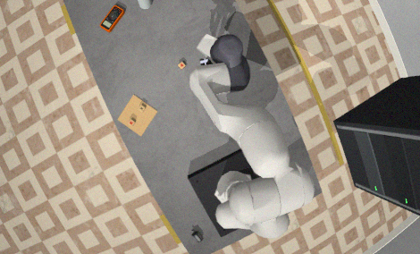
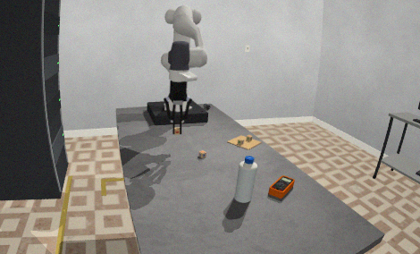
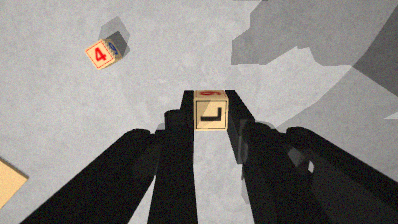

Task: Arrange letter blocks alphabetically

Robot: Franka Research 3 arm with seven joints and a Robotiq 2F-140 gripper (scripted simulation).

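My hand is 39 cm to the right of the tan mat, 13 cm above it and 4 cm past it. Round my hand: white bottle 44 cm ahead, 13 cm to the left, 5 cm below; red k block 43 cm to the left, 12 cm below, 6 cm behind.
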